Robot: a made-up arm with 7 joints.
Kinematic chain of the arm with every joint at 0, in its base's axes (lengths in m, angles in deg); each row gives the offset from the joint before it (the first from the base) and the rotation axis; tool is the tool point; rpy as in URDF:
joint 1: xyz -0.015 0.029 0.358 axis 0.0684 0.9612 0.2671
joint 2: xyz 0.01 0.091 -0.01 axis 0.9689 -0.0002 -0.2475
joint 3: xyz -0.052 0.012 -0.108 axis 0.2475 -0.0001 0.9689
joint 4: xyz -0.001 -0.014 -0.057 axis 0.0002 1 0
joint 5: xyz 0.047 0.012 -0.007 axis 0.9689 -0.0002 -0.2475
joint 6: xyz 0.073 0.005 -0.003 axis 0.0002 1 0
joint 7: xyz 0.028 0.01 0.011 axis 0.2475 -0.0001 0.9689
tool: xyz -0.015 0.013 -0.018 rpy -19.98 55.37 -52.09
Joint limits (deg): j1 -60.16..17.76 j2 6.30..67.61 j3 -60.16..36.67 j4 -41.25..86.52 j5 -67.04..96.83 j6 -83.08..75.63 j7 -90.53..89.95
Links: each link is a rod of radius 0.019 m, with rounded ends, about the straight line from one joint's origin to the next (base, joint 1, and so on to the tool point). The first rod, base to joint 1, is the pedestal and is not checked.
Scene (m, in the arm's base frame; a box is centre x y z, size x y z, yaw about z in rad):
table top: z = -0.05
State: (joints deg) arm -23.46 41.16 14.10 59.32 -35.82 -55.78 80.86
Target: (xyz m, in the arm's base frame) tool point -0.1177 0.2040 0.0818
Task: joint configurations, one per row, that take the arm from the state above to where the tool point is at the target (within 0.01 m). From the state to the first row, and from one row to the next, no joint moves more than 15 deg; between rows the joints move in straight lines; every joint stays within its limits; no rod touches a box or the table.
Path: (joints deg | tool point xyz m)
1: -11.56 30.33 13.40 65.66 -36.37 -55.14 80.58 | 0.0513 0.2976 0.1258
2: 0.34 19.50 12.69 71.99 -36.92 -54.51 80.29 | -0.0318 0.2573 0.0885
3: 12.24 8.67 11.99 78.33 -37.47 -53.87 80.01 | -0.1177 0.2040 0.0818

